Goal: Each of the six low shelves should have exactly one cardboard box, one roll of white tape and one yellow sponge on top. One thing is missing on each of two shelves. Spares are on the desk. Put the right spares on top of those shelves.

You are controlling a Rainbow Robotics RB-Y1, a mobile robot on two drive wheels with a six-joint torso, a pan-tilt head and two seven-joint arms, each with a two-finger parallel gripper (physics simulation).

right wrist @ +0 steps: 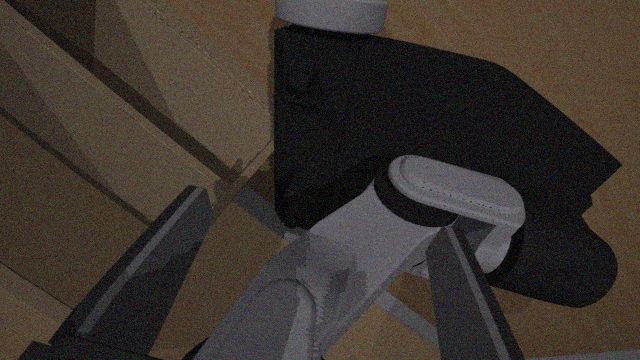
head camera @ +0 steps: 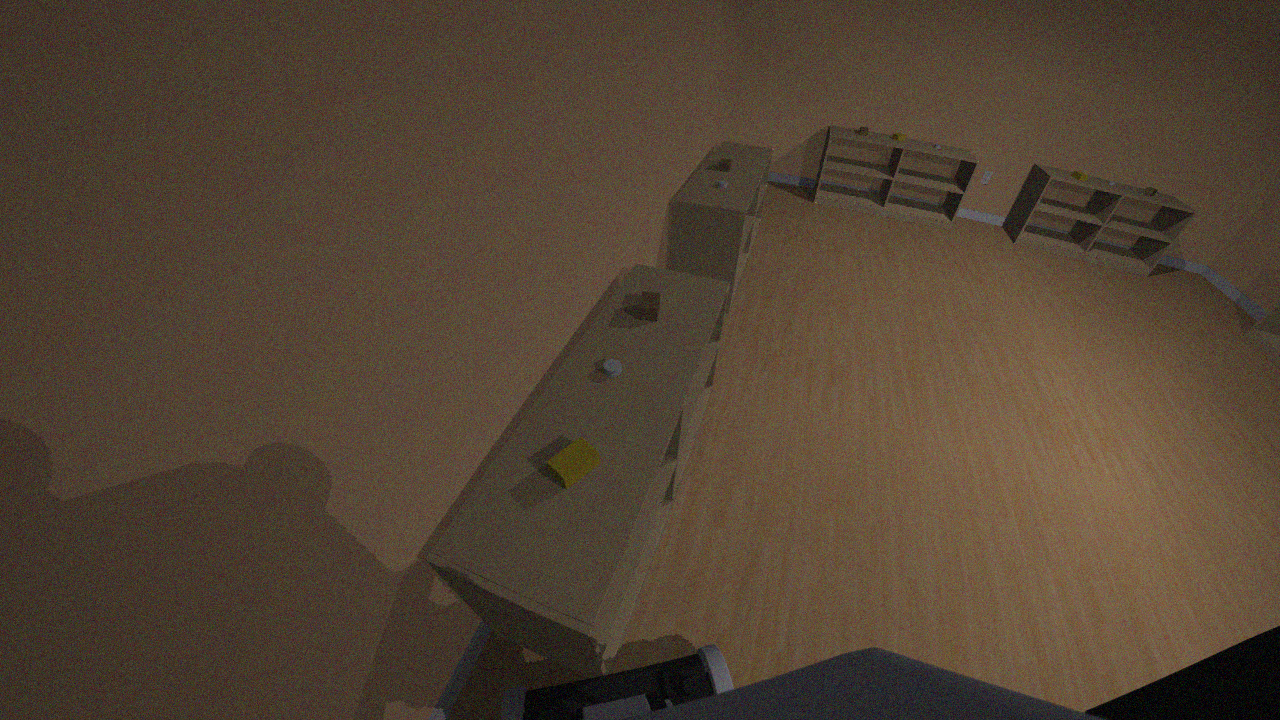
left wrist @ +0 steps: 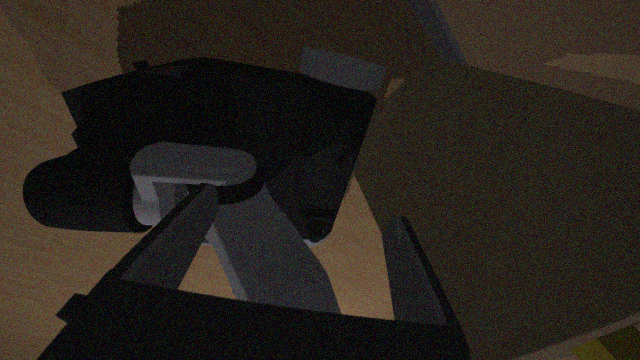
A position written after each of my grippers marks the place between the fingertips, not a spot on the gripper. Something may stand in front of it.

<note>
In view: my left gripper [left wrist: 304, 211] and my right gripper [right wrist: 321, 221].
</note>
